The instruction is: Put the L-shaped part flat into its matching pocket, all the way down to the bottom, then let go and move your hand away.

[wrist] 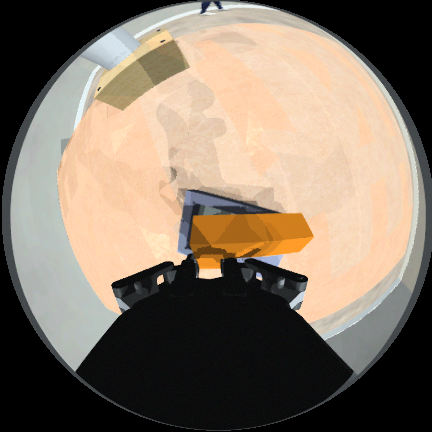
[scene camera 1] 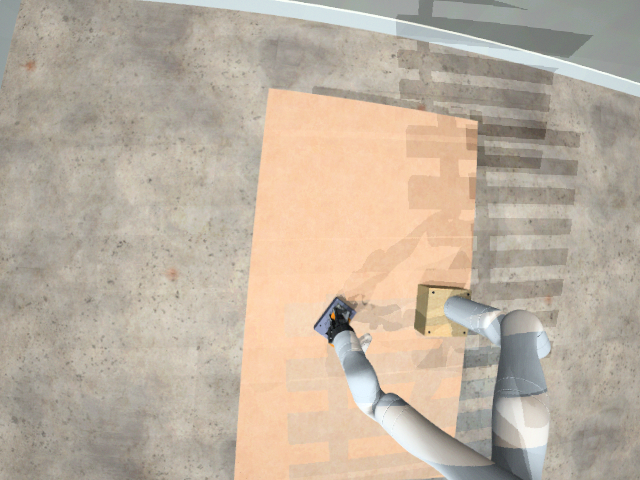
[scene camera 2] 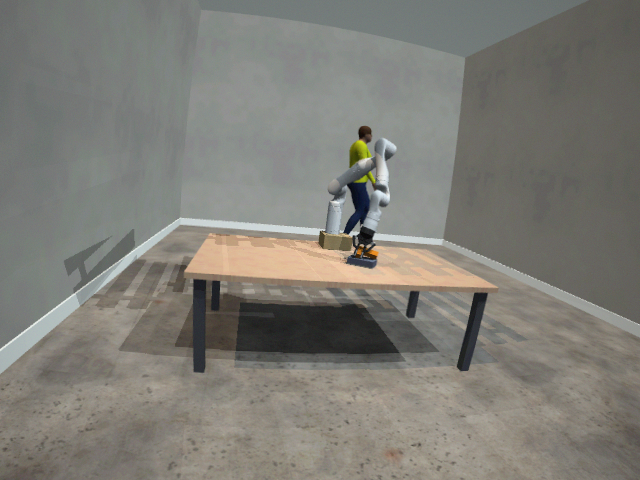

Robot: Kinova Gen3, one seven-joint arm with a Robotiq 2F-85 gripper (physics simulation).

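Where they show: gripper, fingertip midpoint: [wrist: 209, 255] [scene camera 1: 333, 312] [scene camera 2: 357, 257]; arm's base, origin of the base link: [scene camera 1: 454, 308] [scene camera 2: 332, 233].
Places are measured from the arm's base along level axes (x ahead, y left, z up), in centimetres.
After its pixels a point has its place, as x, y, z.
Observation:
The orange L-shaped part [scene camera 1: 333, 315] @(44.6, 5.6, -2.0) [scene camera 2: 370, 253] @(44.2, 11.9, -1.8) [wrist: 250, 232] @(41.1, 10.8, -0.4) is held over the blue-grey pocket block [scene camera 1: 323, 323] @(47.5, 9.4, -4.8) [scene camera 2: 361, 262] @(47.4, 6.6, -6.1) [wrist: 184, 227] @(40.1, 2.8, -4.8). My gripper [scene camera 1: 337, 320] @(44.4, 5.0, -4.3) [scene camera 2: 364, 249] @(44.4, 5.0, -4.3) [wrist: 209, 255] @(44.4, 5.0, -4.3) is shut on the part's short near arm. In the wrist view the part's long arm lies at an angle to the block's far edge and reaches past the block on the right. In the second scene view the part shows above the block's top. The part hides much of the pocket; a dark piece of it shows at the far left. Whether the part touches the block, I cannot tell.
The robot's wooden base block [scene camera 1: 433, 315] @(8.4, 3.1, 0.1) [scene camera 2: 334, 241] @(11.1, -0.5, -3.1) [wrist: 150, 75] @(11.0, 3.6, -5.3) stands on the table [scene camera 1: 310, 180] @(56.8, -42.7, -8.4) [scene camera 2: 258, 263] @(54.2, -45.8, -8.4) [wrist: 310, 145] @(34.1, 23.3, -8.4). A person [scene camera 2: 358, 160] in a yellow top is behind the arm, beyond the table; the legs [wrist: 211, 6] show at the top of the wrist view.

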